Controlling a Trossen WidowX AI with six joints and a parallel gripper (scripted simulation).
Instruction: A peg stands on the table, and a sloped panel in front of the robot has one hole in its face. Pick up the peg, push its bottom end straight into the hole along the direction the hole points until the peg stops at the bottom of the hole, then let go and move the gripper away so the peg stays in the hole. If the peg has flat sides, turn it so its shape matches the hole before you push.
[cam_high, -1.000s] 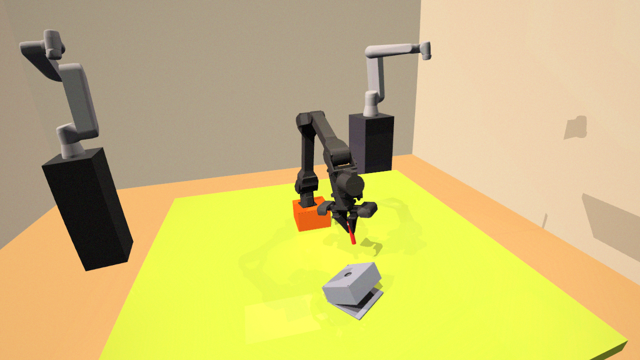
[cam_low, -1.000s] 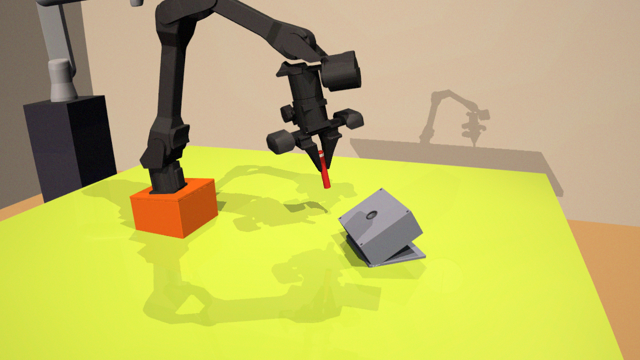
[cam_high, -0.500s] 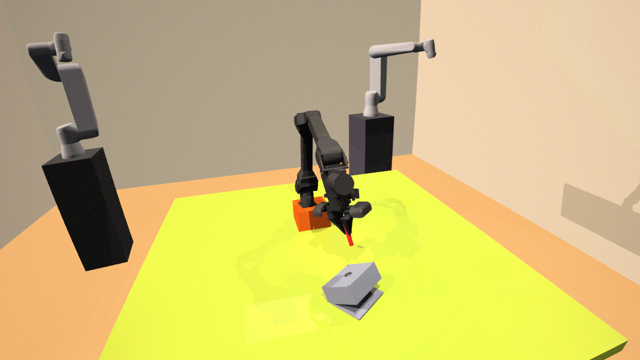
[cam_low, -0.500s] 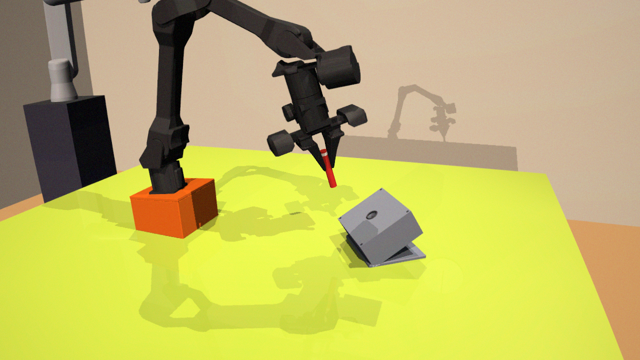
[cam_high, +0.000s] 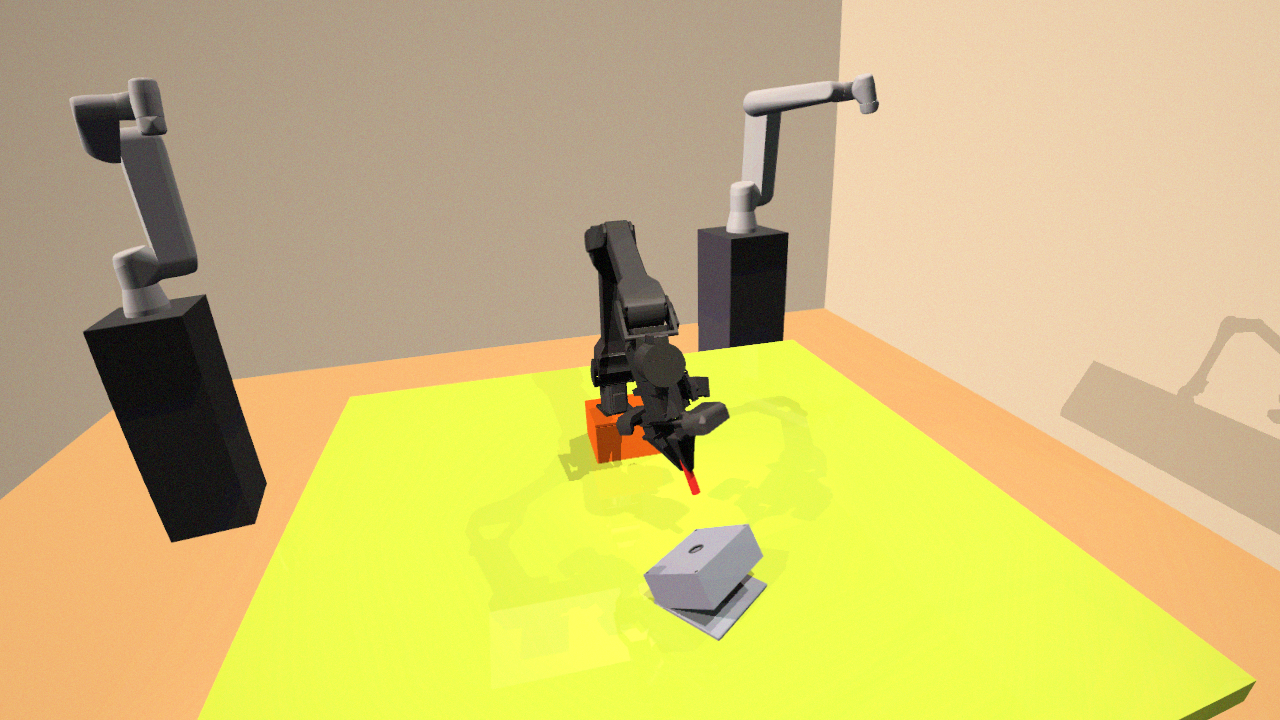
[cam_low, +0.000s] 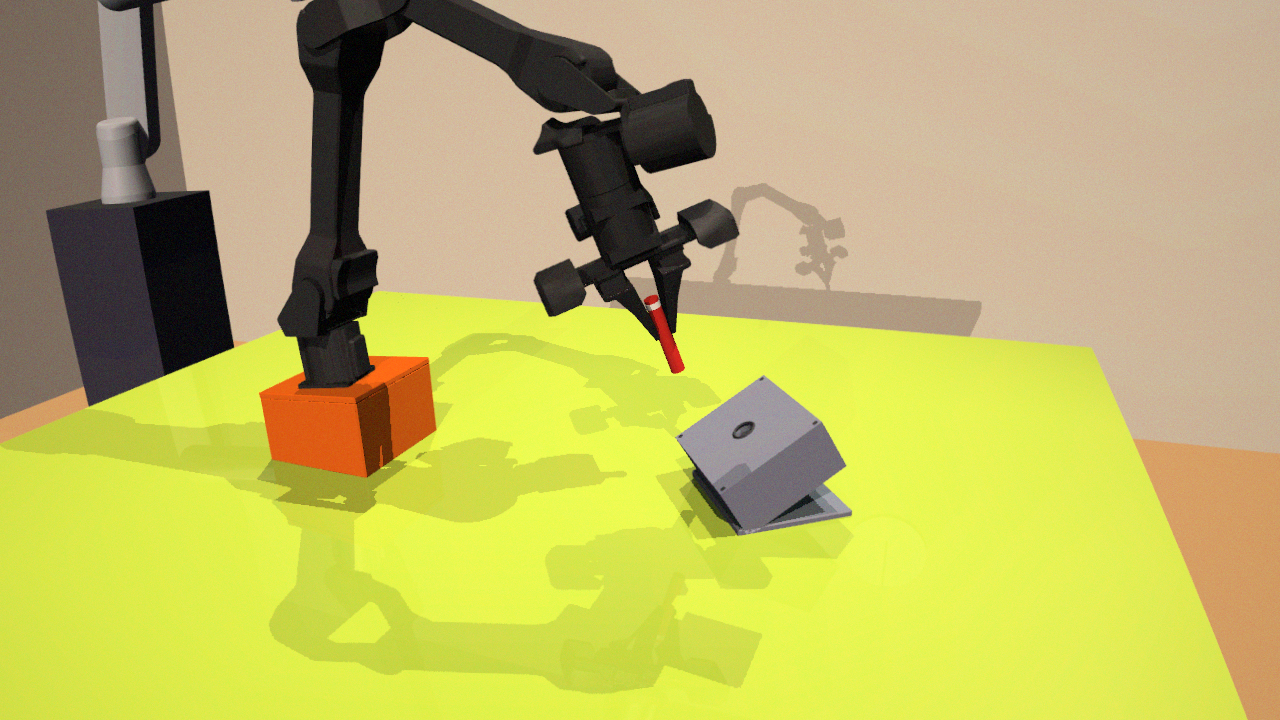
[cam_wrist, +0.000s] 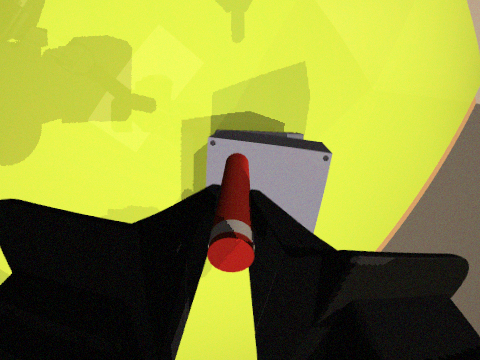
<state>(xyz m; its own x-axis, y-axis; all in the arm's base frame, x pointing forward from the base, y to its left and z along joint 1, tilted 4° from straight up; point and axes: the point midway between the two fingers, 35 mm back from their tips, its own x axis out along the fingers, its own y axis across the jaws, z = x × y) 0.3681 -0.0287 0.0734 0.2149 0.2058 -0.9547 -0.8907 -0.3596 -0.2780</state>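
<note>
My gripper tip is 11 cm above the grey sloped panel, 9 cm short of it and 2 cm to the left of it. From my gripper tip the other things lie so: red round peg: 2 cm above, 1 cm behind.
</note>
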